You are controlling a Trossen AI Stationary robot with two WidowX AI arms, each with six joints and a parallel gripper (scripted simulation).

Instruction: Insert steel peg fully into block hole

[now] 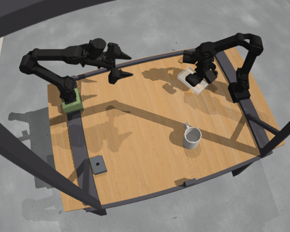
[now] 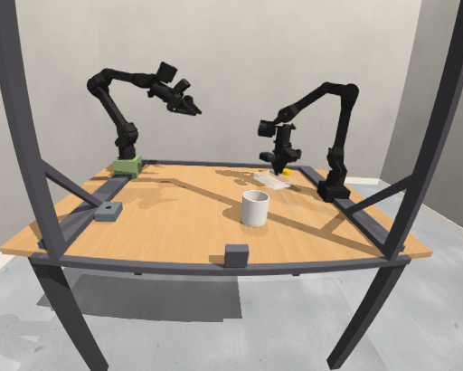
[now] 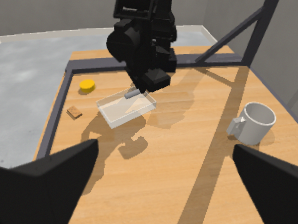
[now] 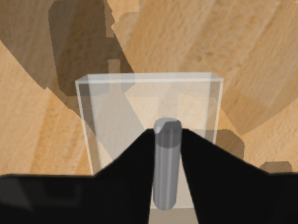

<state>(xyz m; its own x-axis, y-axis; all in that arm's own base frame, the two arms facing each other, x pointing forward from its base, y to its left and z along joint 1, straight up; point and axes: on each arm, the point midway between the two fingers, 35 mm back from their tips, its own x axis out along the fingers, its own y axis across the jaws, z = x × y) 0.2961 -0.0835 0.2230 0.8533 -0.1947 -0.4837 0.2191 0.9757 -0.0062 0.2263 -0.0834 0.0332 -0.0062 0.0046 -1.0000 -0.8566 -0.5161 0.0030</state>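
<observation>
Now: left hand 350 mm to the left of the steel peg, 250 mm above it and 80 mm short of it. Round my left hand: yellow disc 430 mm to the right, 290 mm below, 250 mm ahead; clear tray 350 mm to the right, 300 mm below, 100 mm ahead.
Now: the clear tray 40 mm ahead of my right hand, 20 mm to the left of it and 80 mm below it. The rest, counted from my right hand: steel peg 20 mm ahead, 10 mm to the left, 30 mm below; then yellow disc 190 mm ahead, 60 mm to the right, 80 mm below.
</observation>
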